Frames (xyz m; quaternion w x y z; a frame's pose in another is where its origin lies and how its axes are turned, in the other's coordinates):
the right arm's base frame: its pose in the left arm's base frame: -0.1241 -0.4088 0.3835 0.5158 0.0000 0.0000 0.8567
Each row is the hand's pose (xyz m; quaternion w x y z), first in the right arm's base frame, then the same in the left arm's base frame.
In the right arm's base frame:
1: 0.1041 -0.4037 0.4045 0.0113 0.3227 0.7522 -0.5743
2: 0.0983 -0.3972 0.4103 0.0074 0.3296 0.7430 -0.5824
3: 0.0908 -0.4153 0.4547 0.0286 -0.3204 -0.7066 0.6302
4: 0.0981 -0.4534 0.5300 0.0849 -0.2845 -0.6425 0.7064
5: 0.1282 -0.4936 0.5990 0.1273 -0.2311 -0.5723 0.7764
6: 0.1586 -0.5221 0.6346 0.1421 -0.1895 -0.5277 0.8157
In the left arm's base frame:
1: 0.1840 -0.1279 0.7880 0.4979 -0.4780 0.6645 -0.2866
2: 0.1809 -0.1361 0.7938 0.5028 -0.4665 0.6656 -0.2941
3: 0.2005 -0.1342 0.8382 0.5252 -0.4401 0.6390 -0.3496
4: 0.2307 -0.1100 0.9135 0.5614 -0.4037 0.5751 -0.4371
5: 0.2522 -0.0645 0.9825 0.5995 -0.3711 0.4932 -0.5095
6: 0.2631 -0.0243 1.0181 0.6255 -0.3544 0.4345 -0.5425

